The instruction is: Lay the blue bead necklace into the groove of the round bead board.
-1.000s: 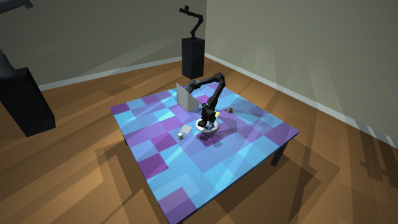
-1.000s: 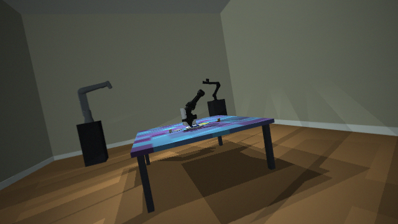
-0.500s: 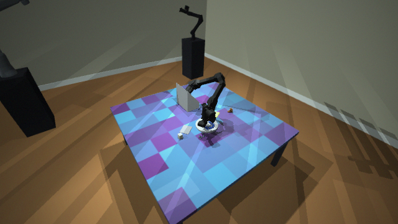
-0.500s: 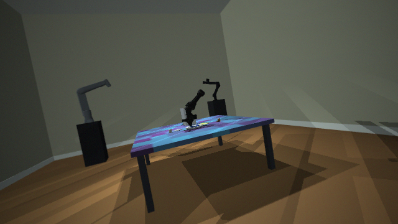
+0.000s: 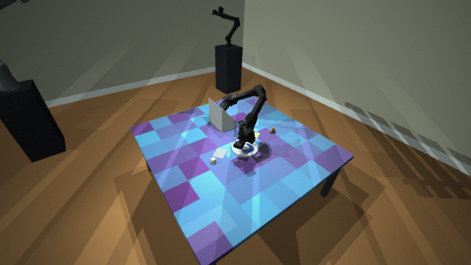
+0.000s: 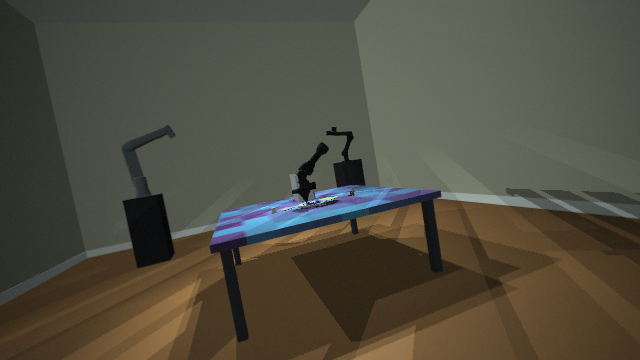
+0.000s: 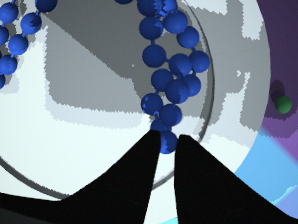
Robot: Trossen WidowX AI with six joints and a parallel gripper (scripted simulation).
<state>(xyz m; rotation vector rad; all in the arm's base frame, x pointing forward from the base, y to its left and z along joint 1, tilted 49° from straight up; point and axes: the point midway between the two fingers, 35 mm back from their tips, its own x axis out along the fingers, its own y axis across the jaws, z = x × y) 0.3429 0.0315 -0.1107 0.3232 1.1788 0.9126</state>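
My gripper tip is 20 mm past the round white bead board, 50 mm to the right of it and 20 mm above it. Also, from my gripper tip: cream cube 30 mm behind, 230 mm to the right, 20 mm below; yellow patch 120 mm behind, 210 mm to the left, 30 mm below; flat grey square 80 mm behind, 130 mm to the right, 30 mm below.
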